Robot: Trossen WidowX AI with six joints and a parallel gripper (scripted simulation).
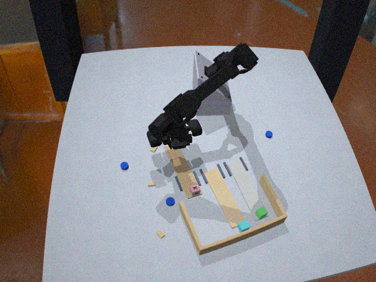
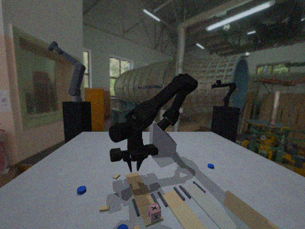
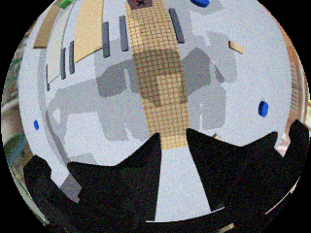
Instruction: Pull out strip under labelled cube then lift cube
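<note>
My gripper tip is 7 cm short of the checkered strip, 4 cm to the right of it and 4 cm above it. From my gripper tip the other things lie so: labelled cube 16 cm ahead, 9 cm to the left, 2 cm below.
</note>
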